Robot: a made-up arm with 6 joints.
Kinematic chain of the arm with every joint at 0, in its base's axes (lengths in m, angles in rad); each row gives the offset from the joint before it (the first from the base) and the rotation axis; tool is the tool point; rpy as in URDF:
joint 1: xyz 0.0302 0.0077 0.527 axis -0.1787 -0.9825 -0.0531
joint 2: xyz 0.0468 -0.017 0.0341 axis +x
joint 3: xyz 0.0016 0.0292 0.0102 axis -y
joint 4: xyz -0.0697 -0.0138 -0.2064 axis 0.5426 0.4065 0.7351
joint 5: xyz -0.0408 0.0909 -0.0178 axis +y
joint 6: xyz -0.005 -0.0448 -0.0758 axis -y
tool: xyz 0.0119 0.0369 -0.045 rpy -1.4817 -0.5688 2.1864
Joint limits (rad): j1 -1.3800..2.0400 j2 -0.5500..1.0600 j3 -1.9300..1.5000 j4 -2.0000..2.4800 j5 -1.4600..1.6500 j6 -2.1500..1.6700
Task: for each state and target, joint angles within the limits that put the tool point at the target. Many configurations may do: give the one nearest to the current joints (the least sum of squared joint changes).
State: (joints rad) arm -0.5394 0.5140 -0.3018 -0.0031 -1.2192 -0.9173
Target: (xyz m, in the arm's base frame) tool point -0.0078 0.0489 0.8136
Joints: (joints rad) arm -1.0761 0.8459 -1.1468 0.3490 -0.9596 -1.0357
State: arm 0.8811 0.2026 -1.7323 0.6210 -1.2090 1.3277
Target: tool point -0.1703 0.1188 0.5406
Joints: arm 0.8581 0.0525 -1.8741 0.6420 -1.0741 1.2798
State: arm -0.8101 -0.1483 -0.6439 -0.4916 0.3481 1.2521
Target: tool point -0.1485 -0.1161 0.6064
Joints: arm -1.1791 -0.5500 -0.8952 -1.1514 -0.1976 1.3501
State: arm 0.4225 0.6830 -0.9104 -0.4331 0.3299 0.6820
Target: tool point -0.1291 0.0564 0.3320
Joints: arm 0.4373 0.3649 -1.0367 -0.8369 -0.0985 0.8734
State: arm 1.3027 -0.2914 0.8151 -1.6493 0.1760 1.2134
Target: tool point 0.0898 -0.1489 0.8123
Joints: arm 1.5535 -0.5500 0.8375 -1.7422 0.2624 1.0893
